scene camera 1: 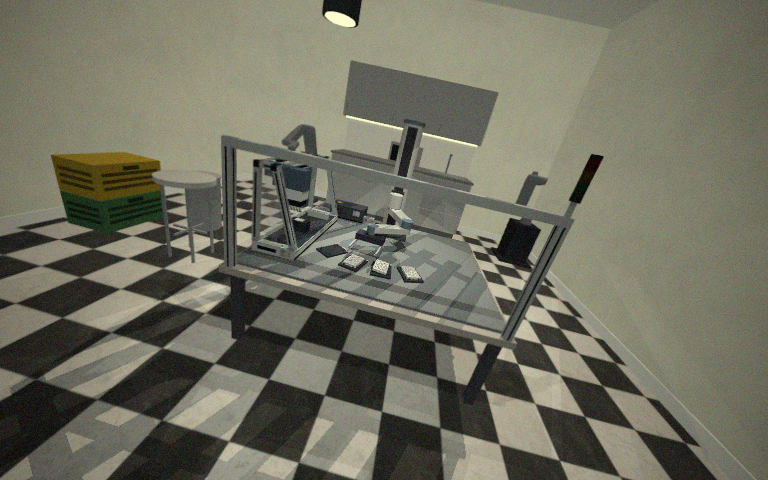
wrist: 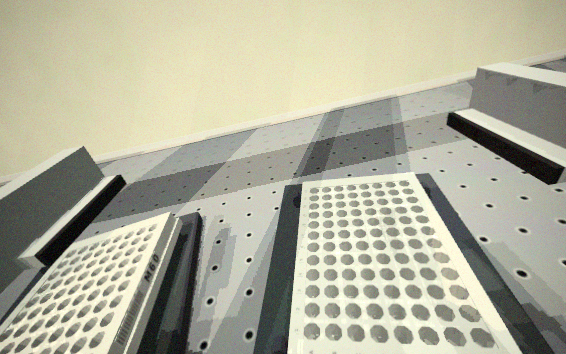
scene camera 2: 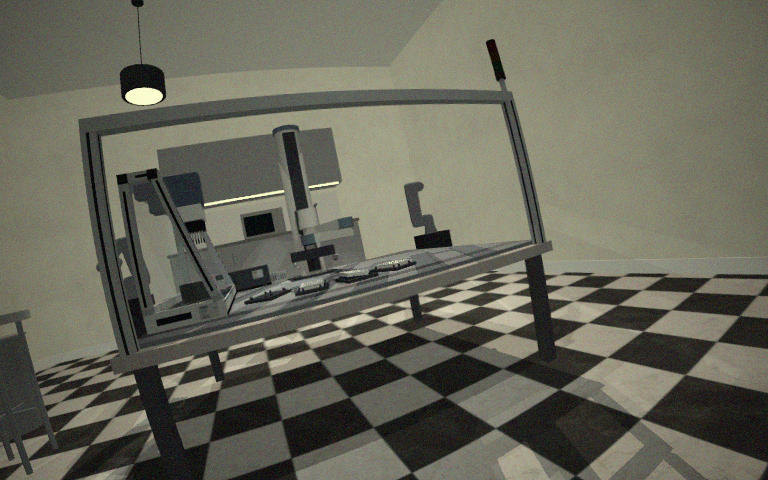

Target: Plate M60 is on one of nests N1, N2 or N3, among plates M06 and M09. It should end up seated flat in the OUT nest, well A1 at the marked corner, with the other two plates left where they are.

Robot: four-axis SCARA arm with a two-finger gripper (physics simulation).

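Places are measured from the arm's base along level axes (x left, y back, z up), in millimetres.
Where they show: gripper, fingertip midpoint: [scene camera 1: 362, 250] [wrist: 274, 132] [scene camera 2: 318, 261].
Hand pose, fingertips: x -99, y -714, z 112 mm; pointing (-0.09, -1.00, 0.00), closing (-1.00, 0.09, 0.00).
Things, the pixels of their top centre, and the offset from my fingertips. "spot": a spot on its surface instead.
- Plate M60, top centre: [wrist: 60, 304] [scene camera 2: 352, 270] [scene camera 1: 381, 265] dx +128, dy +8, dz -63 mm
- second white plate, top centre: [wrist: 369, 238] [scene camera 2: 312, 282] [scene camera 1: 354, 259] dx -39, dy +3, dz -73 mm
- flat dark nest, top centre: [scene camera 2: 267, 292] [scene camera 1: 332, 248] dx -204, dy +91, dz -77 mm
- slanted frame, surface spot: [scene camera 2: 186, 240] [scene camera 1: 284, 214] spot: dx -426, dy -136, dz +159 mm
- dark box, surface spot: [scene camera 2: 252, 277] [scene camera 1: 352, 214] spot: dx -249, dy +748, dz -37 mm
- outer rail frame, surface spot: [scene camera 2: 107, 237] spot: dx -591, dy -330, dz +188 mm
Plate M60 [wrist: 100, 285], white with many wells, lies at the lower left of the wrist view; its label is readable on its right side. A second white plate [wrist: 370, 260] sits in a dark nest [wrist: 278, 260] near the middle, its label unseen. Three plates [scene camera 1: 353, 260] [scene camera 1: 381, 267] [scene camera 1: 410, 273] sit in a row in scene camera 1, labels too small to read. The flat dark nest [scene camera 1: 331, 250] left of them bears no plate and looks like OUT. My gripper [scene camera 1: 364, 249] [wrist: 274, 132] is open and empty, above and behind the row's left end. The marked corner cannot be made out.
A slanted frame [scene camera 1: 287, 212] [scene camera 2: 186, 240] stands left of the nests. A dark box [scene camera 1: 352, 211] [scene camera 2: 252, 277] stands behind them. An outer rail frame [scene camera 1: 228, 203] [scene camera 2: 107, 237] spans the front of the table [scene camera 1: 368, 305] [scene camera 2: 339, 314].
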